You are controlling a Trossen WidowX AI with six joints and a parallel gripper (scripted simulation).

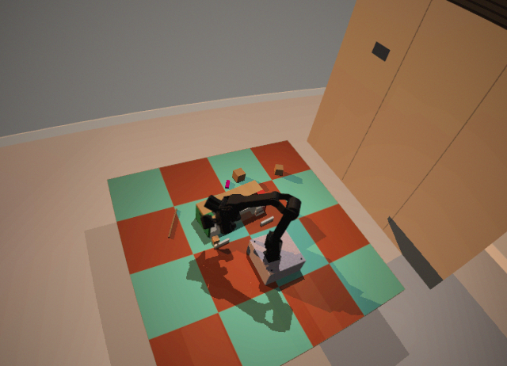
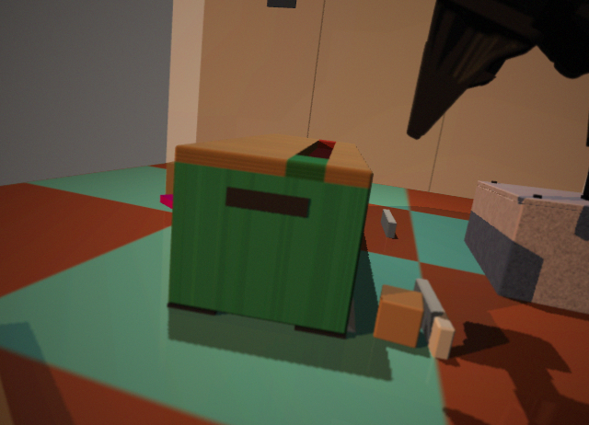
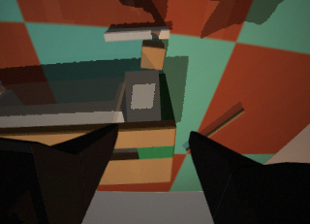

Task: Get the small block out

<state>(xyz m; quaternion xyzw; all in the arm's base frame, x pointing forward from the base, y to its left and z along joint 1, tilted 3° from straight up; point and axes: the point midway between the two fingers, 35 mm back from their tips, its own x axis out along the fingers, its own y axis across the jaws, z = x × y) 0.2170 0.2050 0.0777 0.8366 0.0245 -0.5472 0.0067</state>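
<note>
My gripper tip is now 140 mm above the block and 10 mm past it. Round my gripper tip: wooden stick 180 mm to the left, 160 mm ahead, 150 mm below; box 150 mm to the right, 90 mm below, 90 mm ahead.
</note>
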